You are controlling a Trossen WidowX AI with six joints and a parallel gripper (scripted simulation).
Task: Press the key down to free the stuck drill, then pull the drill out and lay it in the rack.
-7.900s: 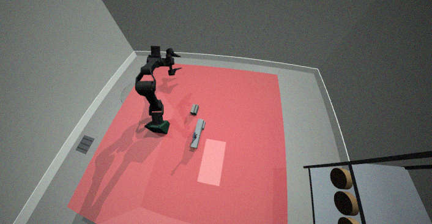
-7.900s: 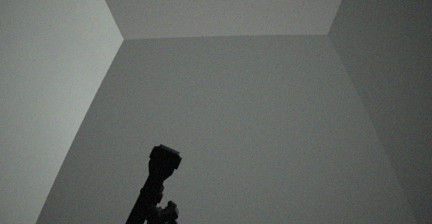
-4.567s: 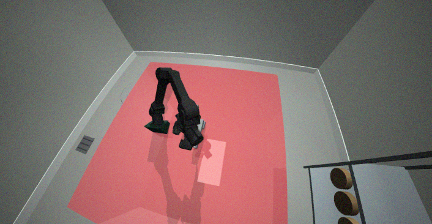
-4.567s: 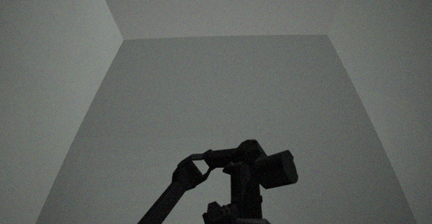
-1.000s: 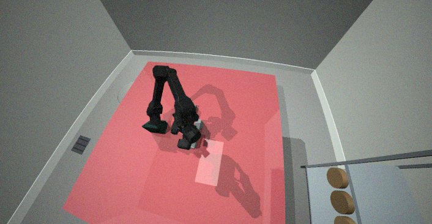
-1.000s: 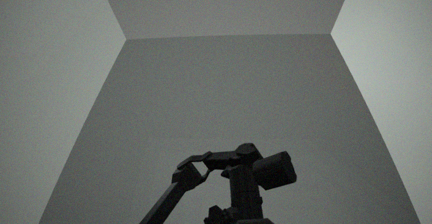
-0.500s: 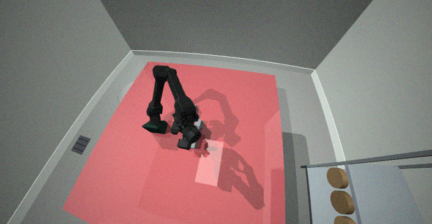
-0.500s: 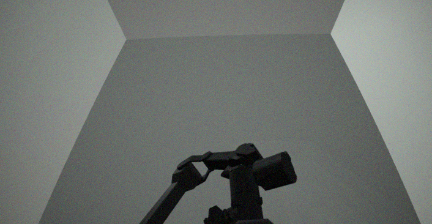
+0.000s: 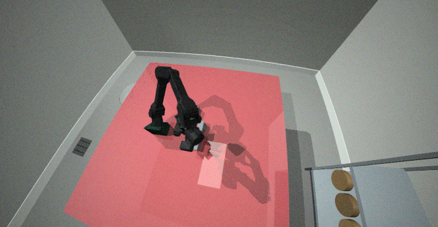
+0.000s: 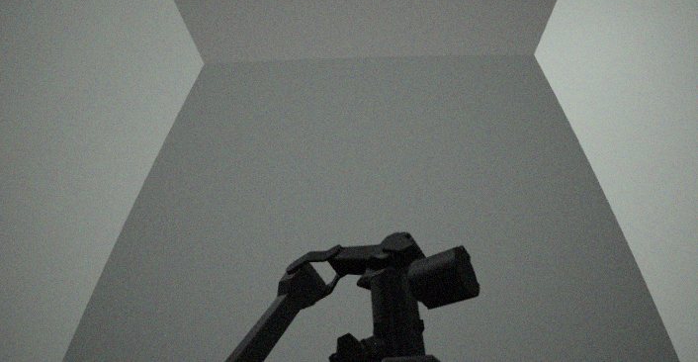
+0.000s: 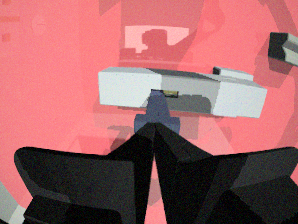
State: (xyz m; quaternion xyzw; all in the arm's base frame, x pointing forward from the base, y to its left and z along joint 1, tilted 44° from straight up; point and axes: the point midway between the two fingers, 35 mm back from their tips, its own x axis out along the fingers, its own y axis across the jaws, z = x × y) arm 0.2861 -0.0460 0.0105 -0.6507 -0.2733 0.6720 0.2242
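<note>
Right now my gripper tip is 3 cm above the key. Round my gripper tip: drill 1 cm behind, 6 cm to the left, 7 cm below; rack 9 cm behind, 20 cm to the left, 10 cm below.
</note>
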